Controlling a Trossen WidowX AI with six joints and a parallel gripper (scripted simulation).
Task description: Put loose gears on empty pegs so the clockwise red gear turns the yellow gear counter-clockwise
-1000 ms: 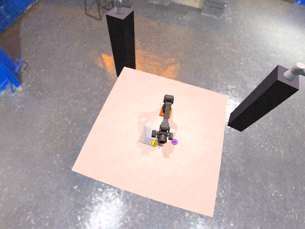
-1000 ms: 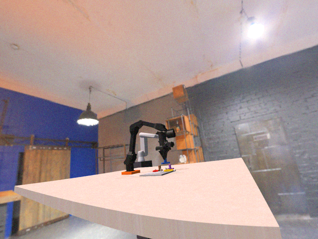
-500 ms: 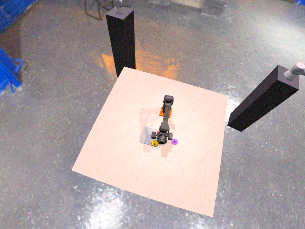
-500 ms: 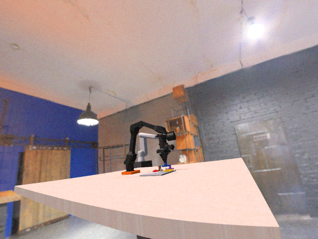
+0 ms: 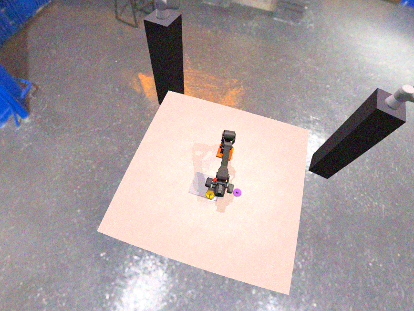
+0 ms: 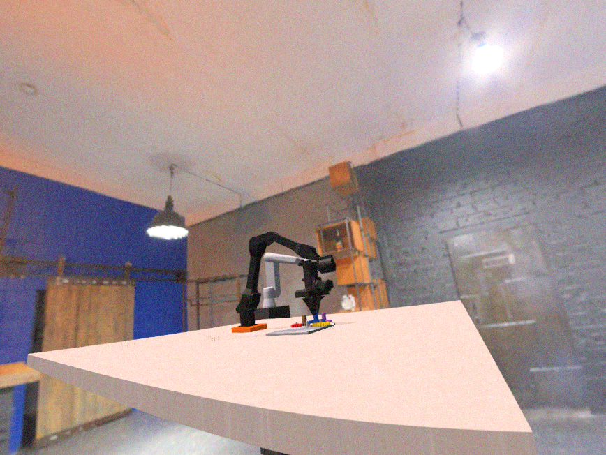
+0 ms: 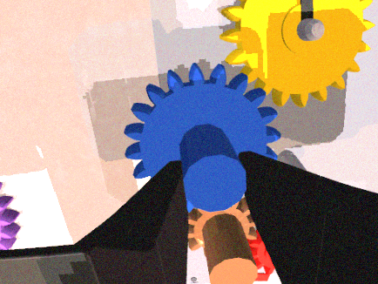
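Right now my gripper tip is 5 cm past the brown gear, 1 cm to the left of it and 2 cm above it. The rest, counted from my gripper tip: blue gear (1 cm below); then yellow gear (5 cm ahead, 4 cm to the right, 3 cm below); then red gear (6 cm behind, 5 cm to the right, 3 cm below).
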